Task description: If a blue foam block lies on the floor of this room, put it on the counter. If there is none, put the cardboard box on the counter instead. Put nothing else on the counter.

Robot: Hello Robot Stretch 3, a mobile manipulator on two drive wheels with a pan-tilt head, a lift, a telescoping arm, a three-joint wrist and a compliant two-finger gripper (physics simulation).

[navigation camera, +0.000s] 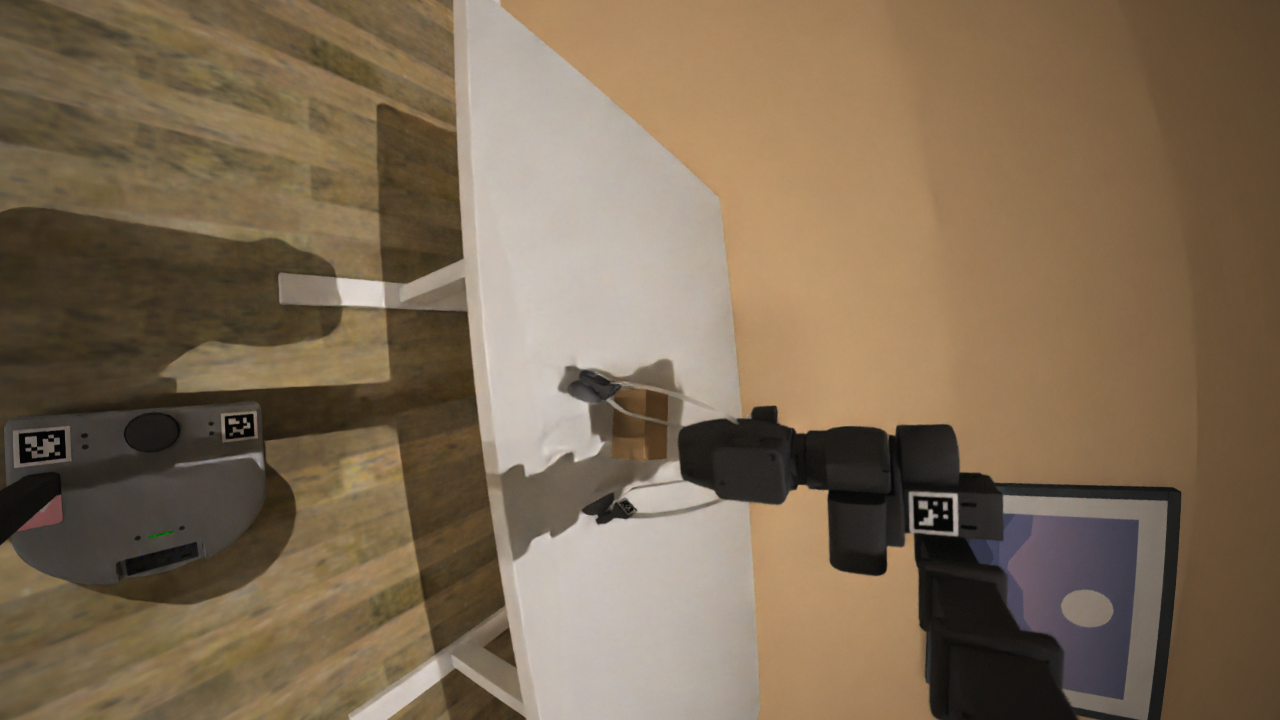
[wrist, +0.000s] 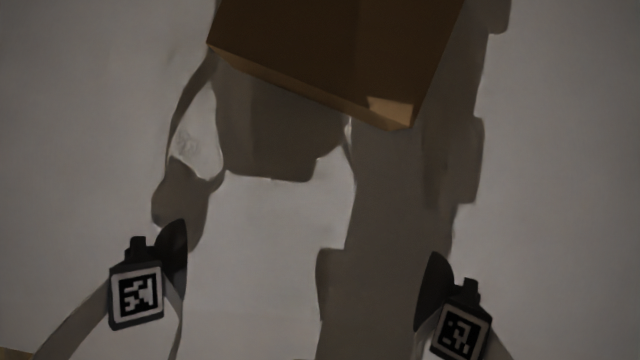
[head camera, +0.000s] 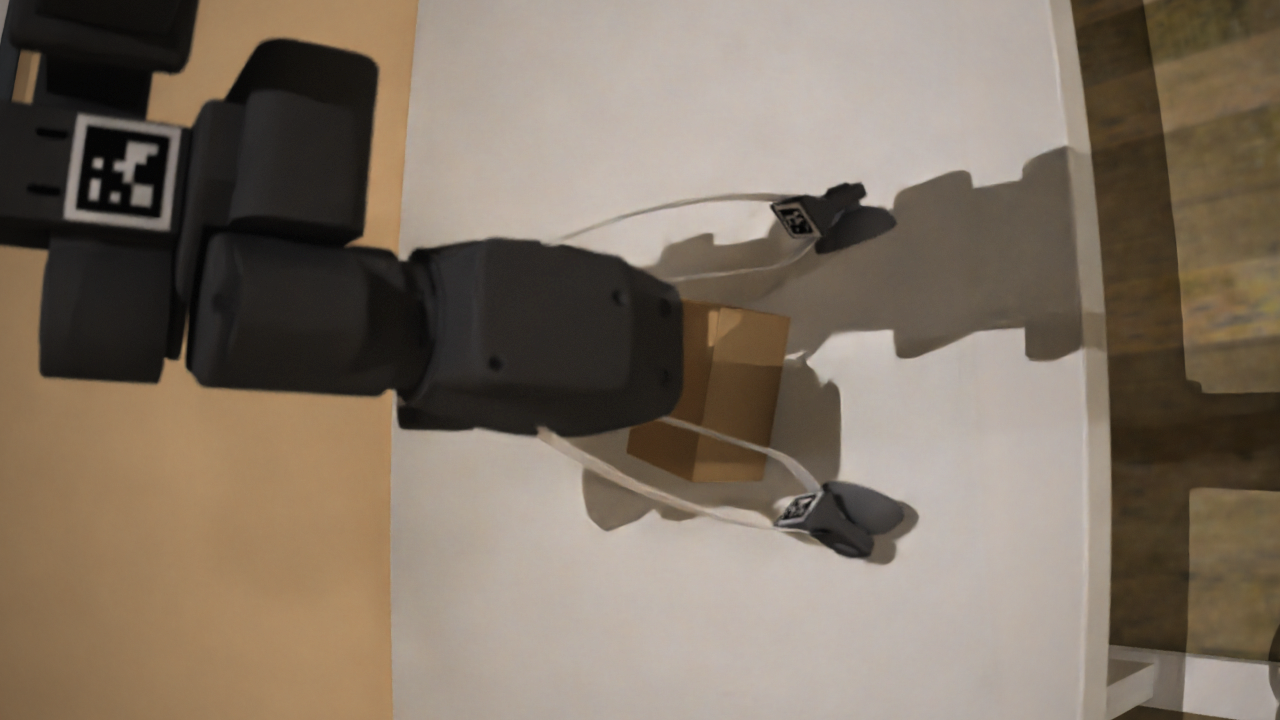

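Observation:
The brown cardboard box [head camera: 738,398] [navigation camera: 639,445] [wrist: 330,50] stands on the white table [head camera: 716,626] [navigation camera: 590,223] [wrist: 560,175]. My gripper [head camera: 861,371] [navigation camera: 595,447] [wrist: 305,264] is open and empty, pointing down above the table. Its fingertips are wide apart. In the head view, the gripper body hides part of the box, and the fingertips are to the right of it, on the room side. In the wrist view, the box is at the top, past the fingertips and cut off by the frame edge. No blue foam block shows in these views.
An orange-tan wall [head camera: 196,537] [navigation camera: 850,223] runs along the table's back edge. A framed picture [navigation camera: 1171,573] hangs on it, behind the arm. My grey base [navigation camera: 134,492] stands on the wooden floor [navigation camera: 179,134] in front of the table. White table legs [navigation camera: 349,291] reach into that floor area.

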